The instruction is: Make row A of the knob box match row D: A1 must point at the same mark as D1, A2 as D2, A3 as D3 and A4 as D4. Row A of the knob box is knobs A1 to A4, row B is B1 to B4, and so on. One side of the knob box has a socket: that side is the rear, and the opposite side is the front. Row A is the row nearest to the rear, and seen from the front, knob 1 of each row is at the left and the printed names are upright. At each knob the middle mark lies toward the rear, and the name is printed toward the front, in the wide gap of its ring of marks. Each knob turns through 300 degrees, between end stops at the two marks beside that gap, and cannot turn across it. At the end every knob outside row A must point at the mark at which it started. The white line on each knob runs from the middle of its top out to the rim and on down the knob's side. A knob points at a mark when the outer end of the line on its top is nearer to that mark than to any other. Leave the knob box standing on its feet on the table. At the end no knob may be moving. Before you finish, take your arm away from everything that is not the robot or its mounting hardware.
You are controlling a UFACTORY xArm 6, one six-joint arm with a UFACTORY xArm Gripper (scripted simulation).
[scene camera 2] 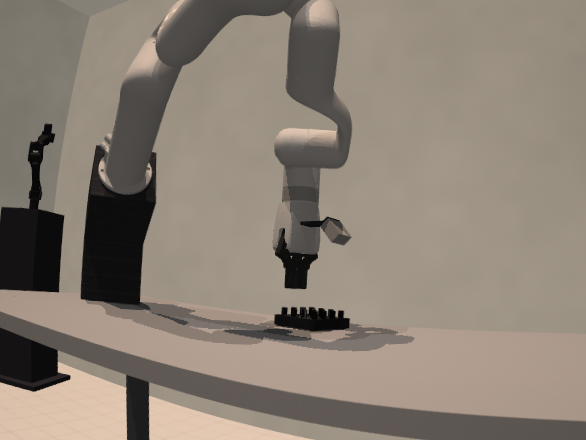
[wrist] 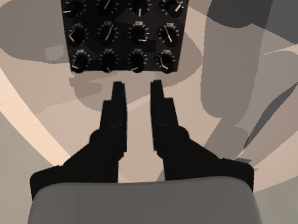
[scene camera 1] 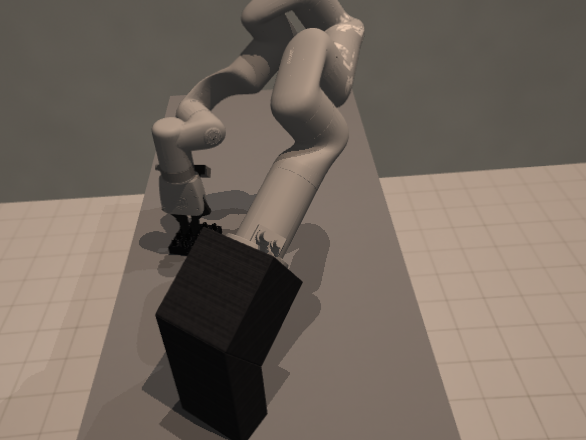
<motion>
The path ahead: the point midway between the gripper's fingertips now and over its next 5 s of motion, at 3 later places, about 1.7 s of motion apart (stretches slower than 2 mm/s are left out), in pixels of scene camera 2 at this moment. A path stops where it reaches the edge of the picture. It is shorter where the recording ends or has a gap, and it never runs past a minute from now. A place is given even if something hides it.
The gripper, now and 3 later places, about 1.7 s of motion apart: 295, 288; 295, 284; 294, 299; 293, 310
</motion>
